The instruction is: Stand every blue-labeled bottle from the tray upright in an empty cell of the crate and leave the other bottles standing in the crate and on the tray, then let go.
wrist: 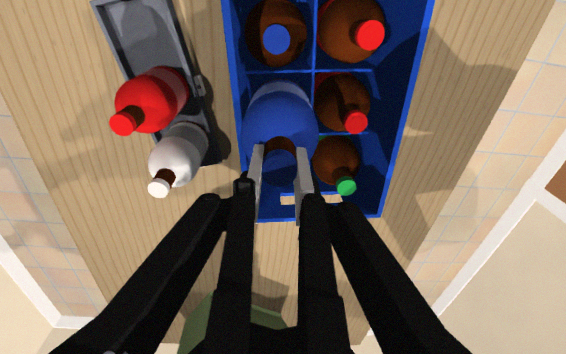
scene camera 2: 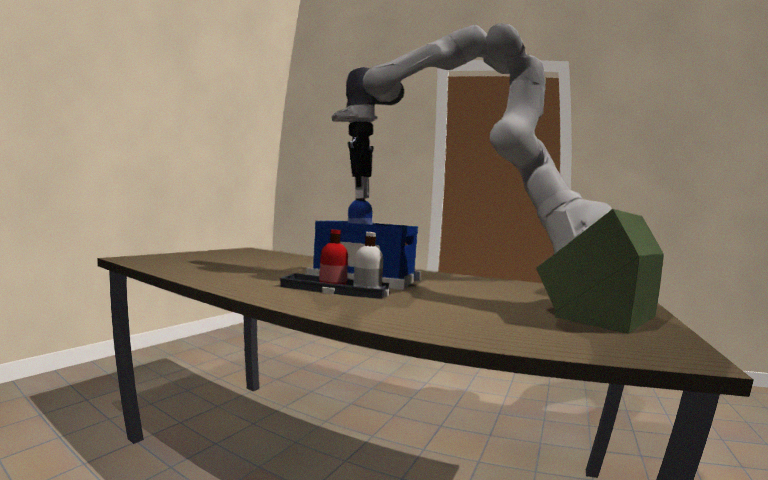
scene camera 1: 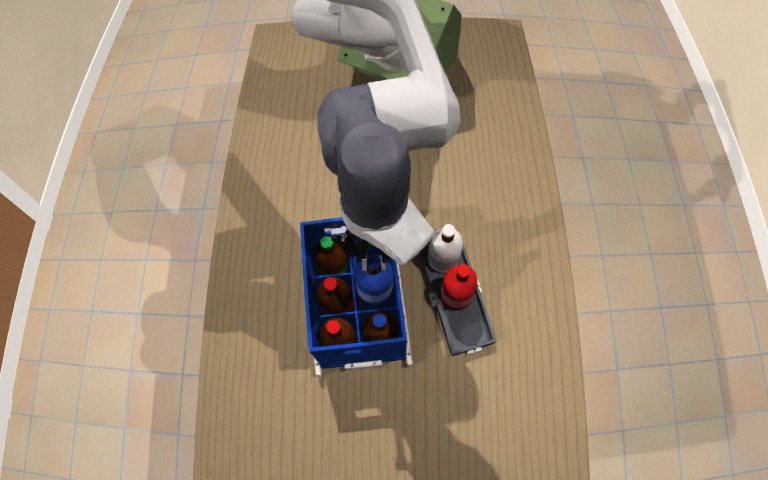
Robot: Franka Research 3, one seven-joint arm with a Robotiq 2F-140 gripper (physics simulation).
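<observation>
My gripper (scene camera 1: 374, 264) (scene camera 2: 361, 195) (wrist: 279, 160) is shut on the neck of a blue-labeled bottle (scene camera 1: 373, 283) (scene camera 2: 360, 210) (wrist: 280, 117), which hangs upright. Its lower part is inside the blue crate (scene camera 1: 357, 354) (scene camera 2: 390, 243) (wrist: 421, 50), at the middle cell of the tray-side column; its shoulder stands above the rim. Its base is hidden. The dark tray (scene camera 1: 470, 328) (scene camera 2: 351, 289) (wrist: 142, 35) holds an upright red bottle (scene camera 1: 458, 288) (scene camera 2: 334, 263) (wrist: 152, 100) and an upright white bottle (scene camera 1: 445, 251) (scene camera 2: 368, 263) (wrist: 177, 155).
Brown bottles stand in the crate: a blue-capped one (scene camera 1: 378, 329) (wrist: 276, 39) in the tray-side column, and a green-capped one (scene camera 1: 329, 257) (wrist: 337, 160) and two red-capped ones (scene camera 1: 334, 300) (scene camera 1: 336, 336) in the other column. The green robot base (scene camera 2: 600, 277) is at the table's end.
</observation>
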